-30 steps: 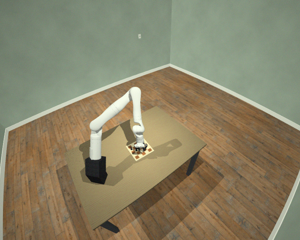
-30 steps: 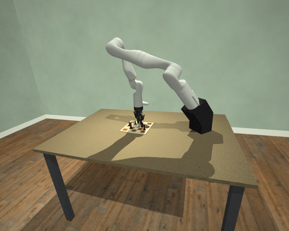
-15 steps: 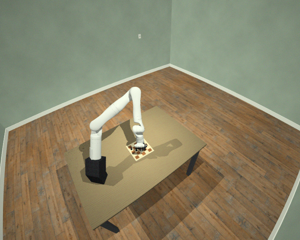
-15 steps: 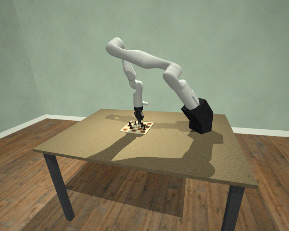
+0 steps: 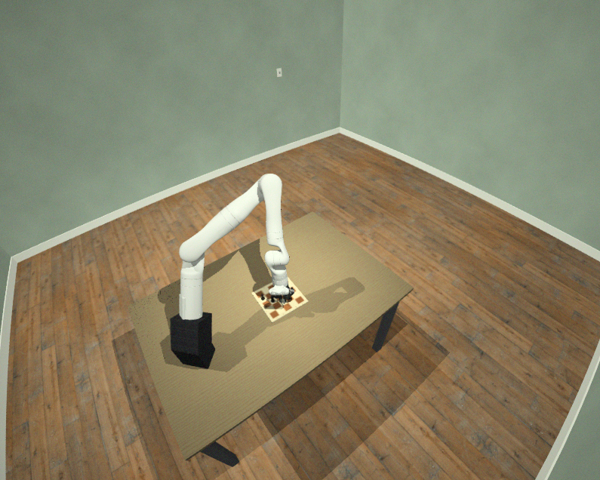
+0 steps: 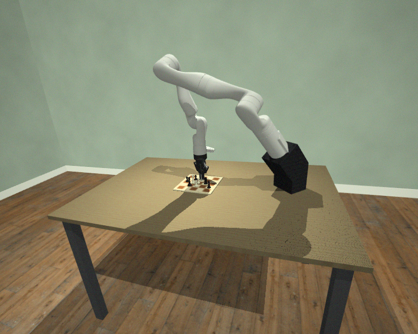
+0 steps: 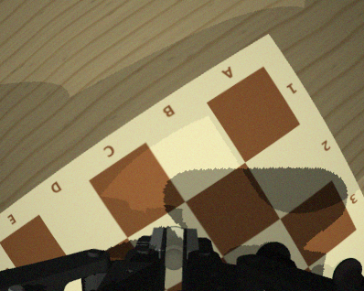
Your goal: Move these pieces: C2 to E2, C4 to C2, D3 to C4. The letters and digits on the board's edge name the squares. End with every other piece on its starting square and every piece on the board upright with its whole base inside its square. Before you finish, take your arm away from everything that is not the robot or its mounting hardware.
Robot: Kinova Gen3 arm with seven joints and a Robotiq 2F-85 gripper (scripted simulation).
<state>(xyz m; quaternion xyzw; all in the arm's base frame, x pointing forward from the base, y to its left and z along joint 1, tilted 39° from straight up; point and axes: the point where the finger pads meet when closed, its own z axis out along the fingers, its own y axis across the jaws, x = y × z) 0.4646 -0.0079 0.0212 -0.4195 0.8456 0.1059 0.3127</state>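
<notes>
Now: hand 40 mm to the right of the chessboard and 30 mm above it. From my hand the other things lie so: black knight (40 mm to the left, 40 mm behind, 10 mm below).
</notes>
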